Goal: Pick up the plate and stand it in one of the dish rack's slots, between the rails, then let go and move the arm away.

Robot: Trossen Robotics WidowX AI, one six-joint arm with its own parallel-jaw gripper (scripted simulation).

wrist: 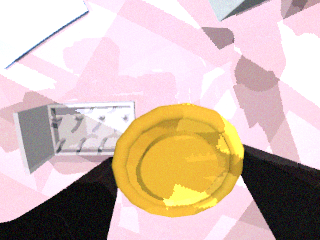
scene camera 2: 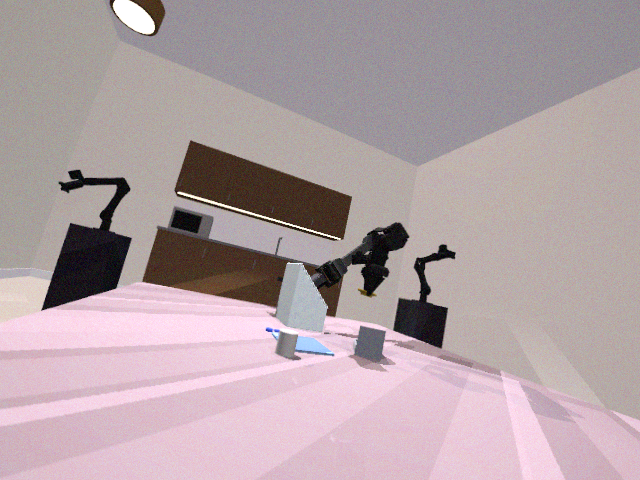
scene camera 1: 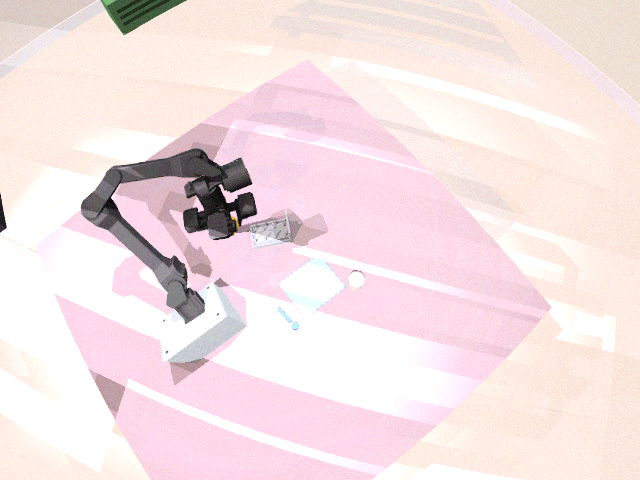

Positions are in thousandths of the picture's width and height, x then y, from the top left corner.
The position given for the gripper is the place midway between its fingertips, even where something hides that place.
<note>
The gripper (scene camera 1: 357, 476) carries a yellow plate (wrist: 564, 665). Also in view: a dish rack (scene camera 1: 434, 484) and a pale blue mat (scene camera 1: 488, 595).
The dish rack also shows in the wrist view (wrist: 198, 540) and in scene camera 2 (scene camera 2: 579, 711). The gripper also shows in the wrist view (wrist: 552, 660) and in scene camera 2 (scene camera 2: 573, 616).
</note>
